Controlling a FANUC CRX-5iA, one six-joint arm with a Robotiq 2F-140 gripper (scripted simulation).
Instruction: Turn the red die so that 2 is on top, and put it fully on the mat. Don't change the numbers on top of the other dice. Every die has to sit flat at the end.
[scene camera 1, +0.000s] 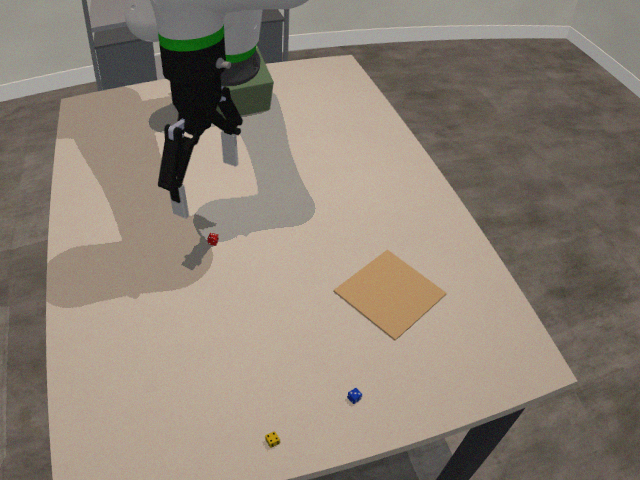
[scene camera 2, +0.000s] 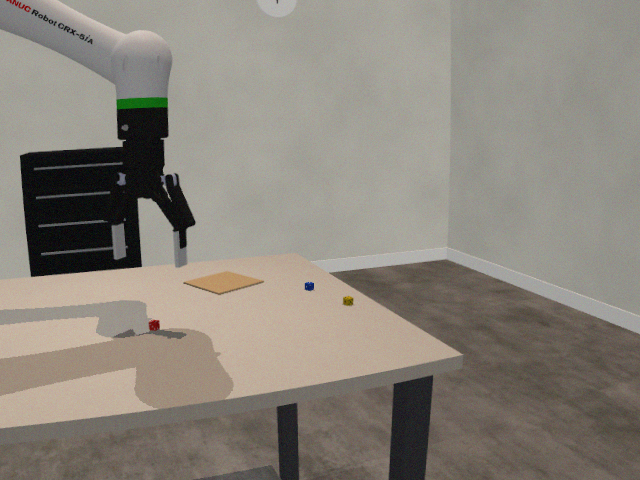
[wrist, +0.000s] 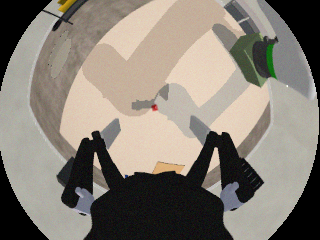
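Scene:
My gripper: visible in the wrist view (154, 123), scene camera 1, scene camera 2. On the gripper, (scene camera 1: 171, 167) and (scene camera 2: 186, 204): same spot.

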